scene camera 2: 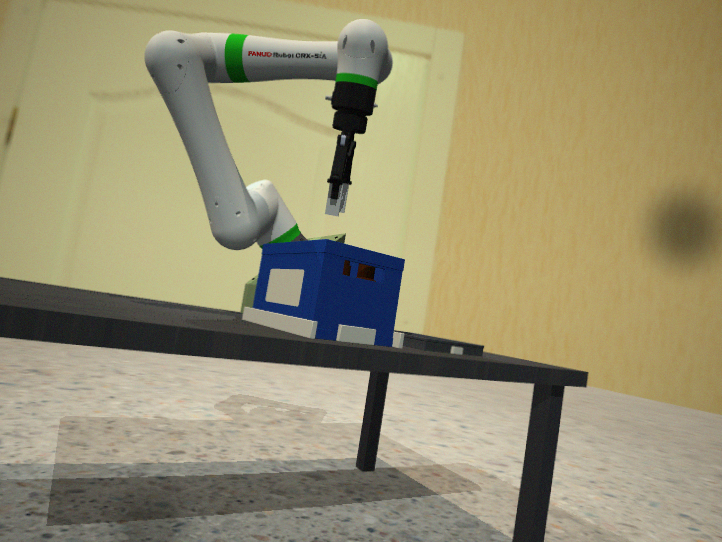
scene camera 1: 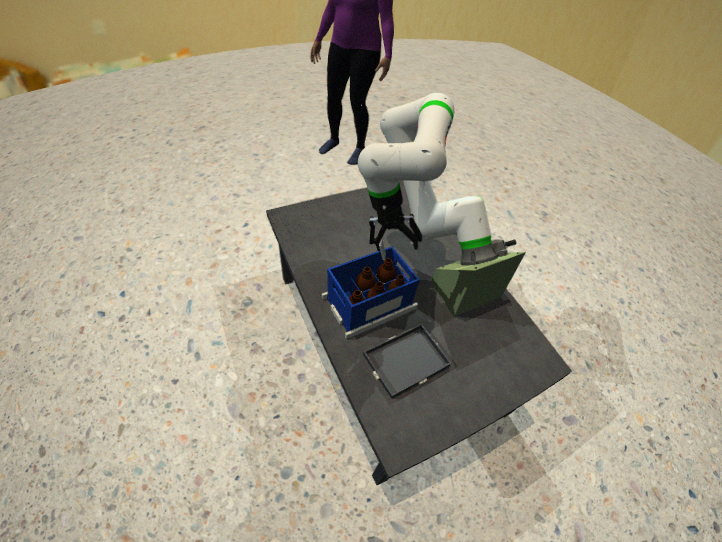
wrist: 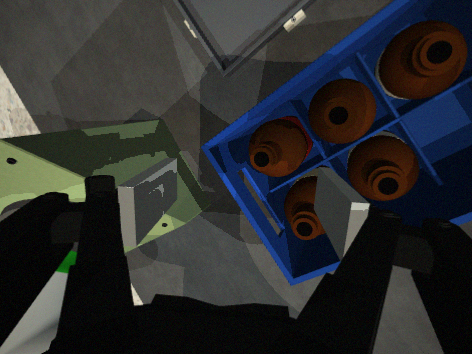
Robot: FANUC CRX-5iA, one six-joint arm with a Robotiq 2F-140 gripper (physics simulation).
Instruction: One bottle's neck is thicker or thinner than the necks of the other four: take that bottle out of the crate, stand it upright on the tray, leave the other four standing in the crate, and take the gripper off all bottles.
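Places are measured from the arm's base along level axes (x ahead, y right, z down), in millimetres.
Pixels of known places: gripper, between the fingertips: (scene camera 2: 335, 213) (scene camera 1: 399, 256) (wrist: 245, 183); arm's base, origin of its link: (scene camera 1: 479, 260).
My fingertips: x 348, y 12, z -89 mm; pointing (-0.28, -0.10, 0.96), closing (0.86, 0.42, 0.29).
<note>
For each thing: its top centre in the pictures, then the offset to it from my fingertips. "pt": a spot on its surface instead. Level surfaces: height alone.
- blue crate, centre of its top: (wrist: 363, 153) (scene camera 2: 329, 251) (scene camera 1: 373, 274) dz +98, dx +74, dy +23 mm
- red-labelled bottle, centre of its top: (wrist: 261, 159) (scene camera 1: 400, 276) dz +110, dx -22, dy -2 mm
- middle bottle, centre of its top: (wrist: 338, 115) (scene camera 2: 344, 260) (scene camera 1: 379, 284) dz +110, dx +65, dy -16 mm
- upper-right bottle, centre of its top: (wrist: 439, 52) (scene camera 2: 368, 260) (scene camera 1: 357, 292) dz +110, dx +150, dy -35 mm
- lower-right bottle, centre of its top: (wrist: 388, 186) (scene camera 1: 367, 269) dz +110, dx +85, dy +62 mm
- near-corner bottle, centre of its top: (wrist: 304, 229) (scene camera 1: 388, 260) dz +110, dx -5, dy +86 mm
- dark tray, a spot on its surface: (wrist: 255, 20) pt dz +268, dx -8, dy -185 mm
- dark table, height of its surface: dz +273 mm
The blue crate (scene camera 1: 356, 315) (scene camera 2: 361, 309) (wrist: 300, 82) holds five upright brown bottles. In the wrist view they are a red-labelled bottle (wrist: 287, 145), a middle bottle (wrist: 350, 95), an upper-right bottle (wrist: 400, 70), a lower-right bottle (wrist: 370, 157) and a near-corner bottle (wrist: 295, 195), partly hidden by a finger. The upper-right neck looks widest, but its body looks large too, so I cannot tell the odd neck surely. My gripper (scene camera 1: 400, 249) (scene camera 2: 335, 207) (wrist: 245, 183) is open and empty, above the crate's robot-side end. The dark tray (scene camera 1: 408, 361) (wrist: 255, 20) lies flat beside the crate, bare.
Pale strips (scene camera 1: 381, 320) (scene camera 2: 279, 322) edge the crate's base. The green robot pedestal (scene camera 1: 478, 282) stands on the dark table (scene camera 1: 454, 408), near the crate and tray. A person in purple (scene camera 1: 356, 26) stands on the floor behind the table.
</note>
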